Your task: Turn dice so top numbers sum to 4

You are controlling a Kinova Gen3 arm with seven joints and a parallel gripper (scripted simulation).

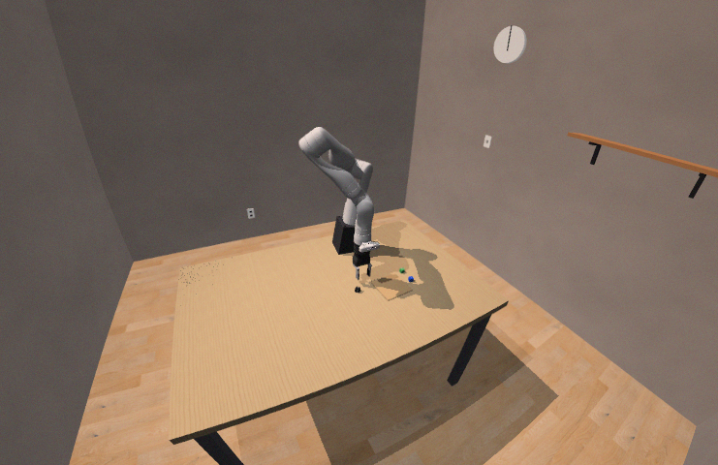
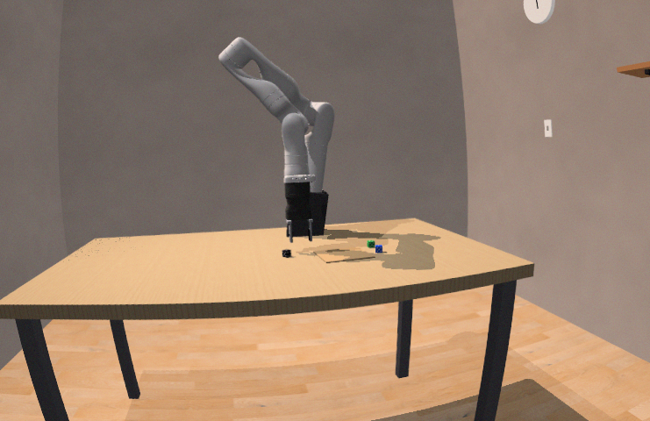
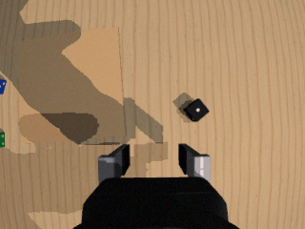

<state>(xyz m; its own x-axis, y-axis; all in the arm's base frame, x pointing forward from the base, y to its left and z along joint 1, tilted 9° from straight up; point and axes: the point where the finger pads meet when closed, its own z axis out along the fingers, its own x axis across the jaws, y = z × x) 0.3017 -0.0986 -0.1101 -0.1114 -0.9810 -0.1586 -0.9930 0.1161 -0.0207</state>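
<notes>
Right now my hand is 21 cm to the right of the green die, 4 cm above it and 3 cm short of it. Round my hand: black die (5 cm to the right, 4 cm below, 4 cm ahead); then tan mat (10 cm to the left, 9 cm ahead, 5 cm below); then blue die (20 cm to the left, 11 cm ahead, 4 cm below).
</notes>
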